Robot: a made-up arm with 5 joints.
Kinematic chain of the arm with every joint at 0, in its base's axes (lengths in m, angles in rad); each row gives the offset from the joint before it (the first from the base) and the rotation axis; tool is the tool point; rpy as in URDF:
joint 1: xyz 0 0 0.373 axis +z
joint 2: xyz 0 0 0 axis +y
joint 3: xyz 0.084 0 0.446 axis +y
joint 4: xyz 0.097 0 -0.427 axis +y
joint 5: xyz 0.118 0 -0.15 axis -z
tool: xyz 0 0 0 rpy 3.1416 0 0
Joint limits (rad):
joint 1: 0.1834..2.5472
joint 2: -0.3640..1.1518
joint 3: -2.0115..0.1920
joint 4: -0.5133..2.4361
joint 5: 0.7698..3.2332
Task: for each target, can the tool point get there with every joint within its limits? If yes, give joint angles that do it. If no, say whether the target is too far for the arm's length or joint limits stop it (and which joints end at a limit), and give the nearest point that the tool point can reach.
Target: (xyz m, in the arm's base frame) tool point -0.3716 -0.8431 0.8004
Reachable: no: joint limits stop it (at a limit: joint 2, joint 3, joint 4) | nearest point -0.0413 -0.0937 0.4207 | short by 0.903 m
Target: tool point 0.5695 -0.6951 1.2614
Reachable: no: too far | nearest point 0.4259 0.0790 1.2614 | short by 0.787 m
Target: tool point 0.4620 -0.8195 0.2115
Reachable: no: joint limits stop it (at a limit: joint 2, joint 3) | nearest point 0.0702 -0.1245 0.2725 | short by 0.800 m
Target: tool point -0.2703 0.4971 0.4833
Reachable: yes | joints 2.0688 0.2361 -1.3118 1.9638 1.8030
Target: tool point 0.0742 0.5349 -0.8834
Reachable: no: too far | nearest point 0.0669 0.4823 -0.1494 | short by 0.736 m
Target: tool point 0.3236 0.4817 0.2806
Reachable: yes | joints 0.9792 0.3966 -1.0487 1.3484 1.1214
